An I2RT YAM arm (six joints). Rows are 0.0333 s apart.
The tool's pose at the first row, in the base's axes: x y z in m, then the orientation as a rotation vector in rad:
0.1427, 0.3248, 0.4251, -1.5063, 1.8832, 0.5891
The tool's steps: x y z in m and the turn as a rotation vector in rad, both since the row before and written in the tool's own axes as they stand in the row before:
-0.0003, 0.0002, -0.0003, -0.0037, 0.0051, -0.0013
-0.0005, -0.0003, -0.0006, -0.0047, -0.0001, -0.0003
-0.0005, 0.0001, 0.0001, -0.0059, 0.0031, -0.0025
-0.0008, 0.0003, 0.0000, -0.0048, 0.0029, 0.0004
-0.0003, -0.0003, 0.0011, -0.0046, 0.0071, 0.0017
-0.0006, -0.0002, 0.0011, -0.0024, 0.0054, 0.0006
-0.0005, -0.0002, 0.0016, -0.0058, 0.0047, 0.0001
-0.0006, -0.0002, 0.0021, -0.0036, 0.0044, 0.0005
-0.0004, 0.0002, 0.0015, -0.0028, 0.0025, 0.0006
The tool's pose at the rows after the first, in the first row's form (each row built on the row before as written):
0.1425, 0.3248, 0.4255, -1.5126, 1.8858, 0.5890
0.1427, 0.3247, 0.4263, -1.5158, 1.8853, 0.5938
0.1427, 0.3251, 0.4266, -1.5234, 1.8853, 0.5967
0.1425, 0.3257, 0.4272, -1.5277, 1.8877, 0.5999
0.1430, 0.3266, 0.4267, -1.5332, 1.8944, 0.6007
0.1435, 0.3277, 0.4264, -1.5373, 1.8989, 0.5999
0.1440, 0.3291, 0.4256, -1.5436, 1.9023, 0.6028
0.1446, 0.3309, 0.4245, -1.5480, 1.9059, 0.6038
0.1447, 0.3322, 0.4237, -1.5507, 1.9082, 0.6053

